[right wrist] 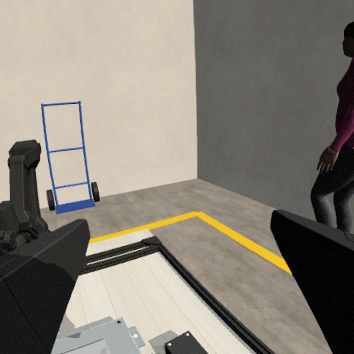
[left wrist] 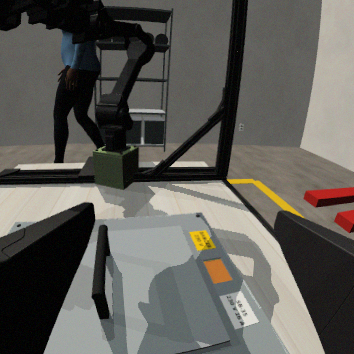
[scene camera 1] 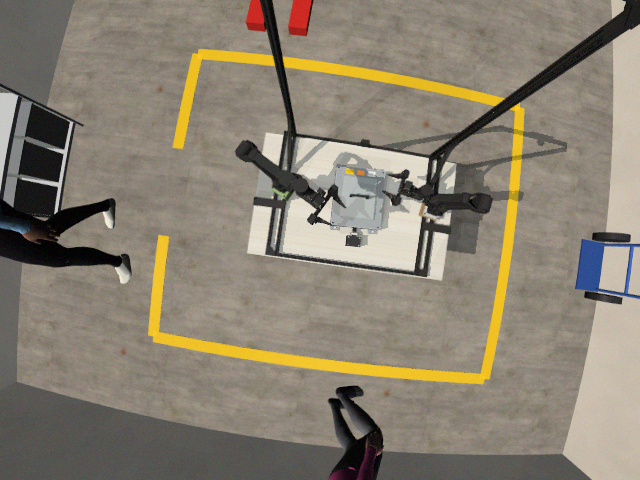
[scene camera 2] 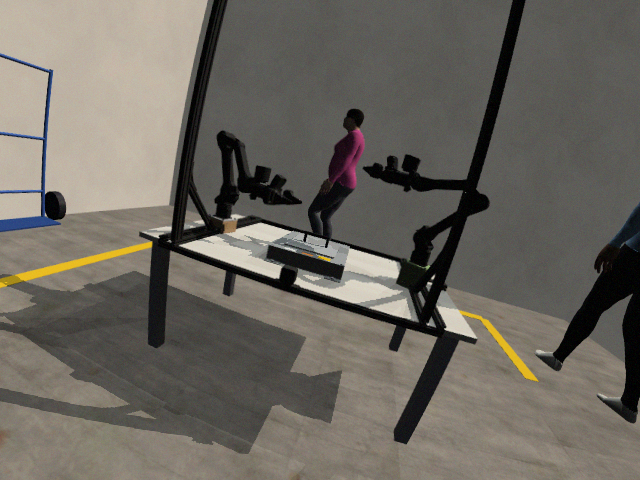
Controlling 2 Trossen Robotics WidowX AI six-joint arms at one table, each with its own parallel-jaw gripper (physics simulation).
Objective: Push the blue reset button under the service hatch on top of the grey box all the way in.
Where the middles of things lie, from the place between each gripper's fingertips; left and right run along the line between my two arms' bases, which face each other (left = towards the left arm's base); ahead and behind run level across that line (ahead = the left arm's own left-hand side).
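Labels:
Hatch lid point(scene camera 1: 358, 193): 6 cm ahead of my left hand, 11 cm to the right of it, 14 cm below it.
Hatch lid: 350 mm below my right hand, 120 mm to the left of it, 170 mm behind it.

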